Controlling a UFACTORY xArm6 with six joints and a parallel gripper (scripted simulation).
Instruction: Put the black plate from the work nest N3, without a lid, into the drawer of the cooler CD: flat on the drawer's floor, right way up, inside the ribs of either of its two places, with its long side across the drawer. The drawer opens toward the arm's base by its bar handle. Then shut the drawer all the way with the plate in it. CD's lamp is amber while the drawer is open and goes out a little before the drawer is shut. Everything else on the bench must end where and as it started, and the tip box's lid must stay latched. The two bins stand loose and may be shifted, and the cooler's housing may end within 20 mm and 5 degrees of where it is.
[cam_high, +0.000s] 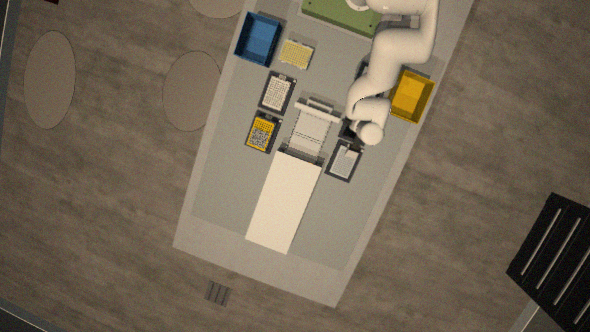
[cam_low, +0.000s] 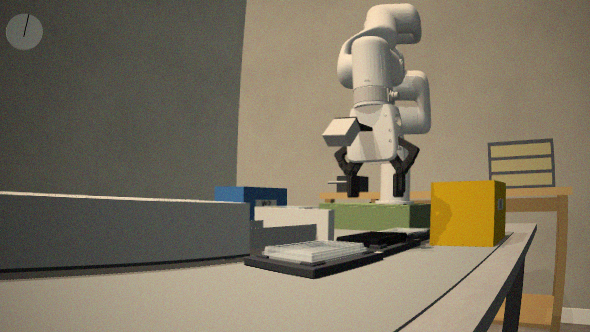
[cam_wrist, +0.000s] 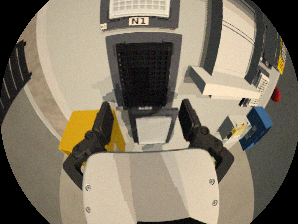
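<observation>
The black plate is 80 mm below my hand. Round my hand: yellow bin (170 mm to the left, 150 mm behind, 60 mm below); yellow tip box (400 mm to the right, 100 mm ahead, 50 mm below); drawer (200 mm to the right, 80 mm below, 80 mm ahead).
</observation>
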